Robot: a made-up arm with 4 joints.
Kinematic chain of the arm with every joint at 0, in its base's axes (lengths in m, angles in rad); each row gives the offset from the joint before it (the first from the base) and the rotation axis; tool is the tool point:
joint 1: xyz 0 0 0.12 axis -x
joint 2: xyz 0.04 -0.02 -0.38 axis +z
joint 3: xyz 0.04 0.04 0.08 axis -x
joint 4: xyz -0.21 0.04 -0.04 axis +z
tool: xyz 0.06 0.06 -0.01
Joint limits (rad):
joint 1: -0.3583..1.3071
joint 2: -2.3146..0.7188
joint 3: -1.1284..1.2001
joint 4: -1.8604..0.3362
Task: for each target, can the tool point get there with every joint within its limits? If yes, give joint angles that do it. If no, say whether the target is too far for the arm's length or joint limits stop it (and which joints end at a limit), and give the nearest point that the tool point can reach.
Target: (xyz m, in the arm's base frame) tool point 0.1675 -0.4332 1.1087
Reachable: no: too far | nearest point -0.0443 -0.3122 0.1605 | short by 0.979 m
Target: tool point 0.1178 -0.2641 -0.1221
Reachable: yes | joints 1.0040 -2.0096 -0.2503 -1.5307
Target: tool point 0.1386 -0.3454 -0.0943
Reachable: yes | joints 1.1792 -1.7913 0.7342 -0.0742
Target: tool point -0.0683 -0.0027 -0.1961
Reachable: yes | joints -0.1740 0.2085 0.9326 -1.6311
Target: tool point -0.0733 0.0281 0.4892
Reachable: no: joint limits stop it (at a limit: joint 1, joint 2, joint 3, joint 4) | nearest point -0.0450 -0.3072 0.1611 | short by 0.470 m
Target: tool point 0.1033 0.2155 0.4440
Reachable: no: joint limits stop it (at a limit: joint 1, joint 3, joint 4) | nearest point 0.0752 0.2316 -0.0241 | short by 0.469 m
